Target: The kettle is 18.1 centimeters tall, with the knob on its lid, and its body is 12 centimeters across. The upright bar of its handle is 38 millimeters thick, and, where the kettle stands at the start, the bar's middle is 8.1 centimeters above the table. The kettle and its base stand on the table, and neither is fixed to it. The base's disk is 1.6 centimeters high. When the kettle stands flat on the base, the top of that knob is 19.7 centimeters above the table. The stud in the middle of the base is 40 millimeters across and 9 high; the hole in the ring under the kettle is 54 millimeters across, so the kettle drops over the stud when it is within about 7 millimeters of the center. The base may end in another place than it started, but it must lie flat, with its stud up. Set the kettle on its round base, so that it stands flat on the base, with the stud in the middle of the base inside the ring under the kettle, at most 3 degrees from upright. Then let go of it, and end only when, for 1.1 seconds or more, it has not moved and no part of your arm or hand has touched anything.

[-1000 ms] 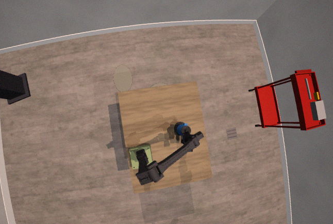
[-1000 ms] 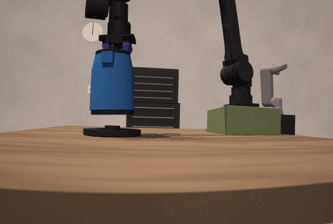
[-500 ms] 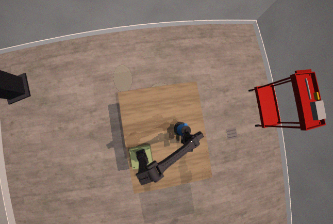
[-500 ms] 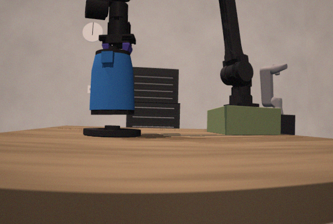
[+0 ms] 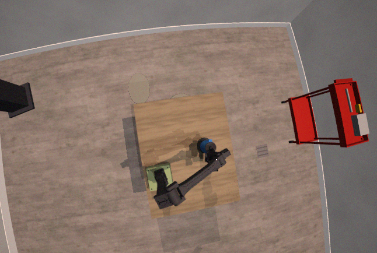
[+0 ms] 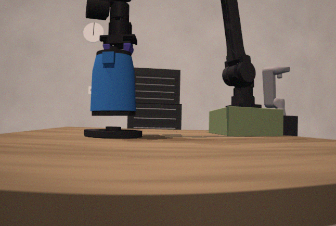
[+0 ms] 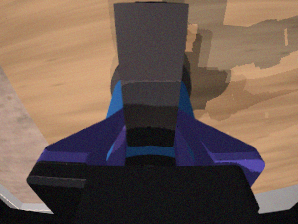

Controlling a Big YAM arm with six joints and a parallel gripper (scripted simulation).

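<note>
The blue kettle is 5 cm below my hand, 3 cm to the left of it and 1 cm ahead of it. The rest, counted from my hand: round black base (18 cm below, 7 cm to the left, 2 cm ahead).
</note>
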